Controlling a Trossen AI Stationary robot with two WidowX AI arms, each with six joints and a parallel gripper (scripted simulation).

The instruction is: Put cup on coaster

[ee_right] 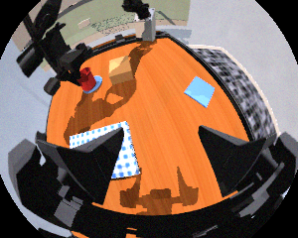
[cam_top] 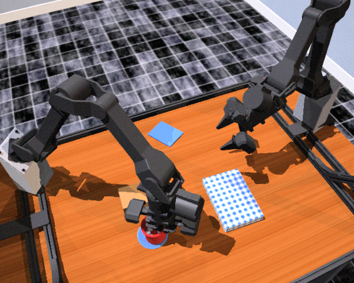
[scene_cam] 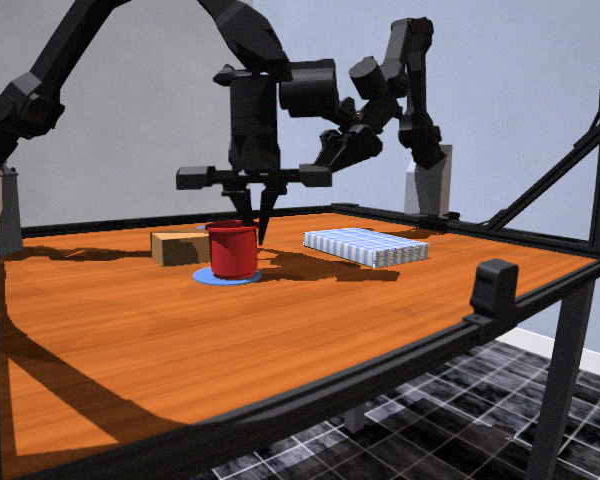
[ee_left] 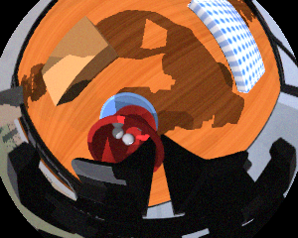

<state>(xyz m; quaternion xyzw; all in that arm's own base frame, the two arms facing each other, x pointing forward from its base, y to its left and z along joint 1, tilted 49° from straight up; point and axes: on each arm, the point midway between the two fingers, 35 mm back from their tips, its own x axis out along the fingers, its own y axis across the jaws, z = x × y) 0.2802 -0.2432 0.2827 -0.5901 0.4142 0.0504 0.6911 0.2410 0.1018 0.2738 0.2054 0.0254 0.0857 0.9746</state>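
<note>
The cup lies 1 cm ahead of my left hand, 3 cm to the left of it and 4 cm below it. Round my left hand: tan block (14 cm ahead, 5 cm to the left, 6 cm below); flat blue square (38 cm ahead, 10 cm to the right, 7 cm below).
</note>
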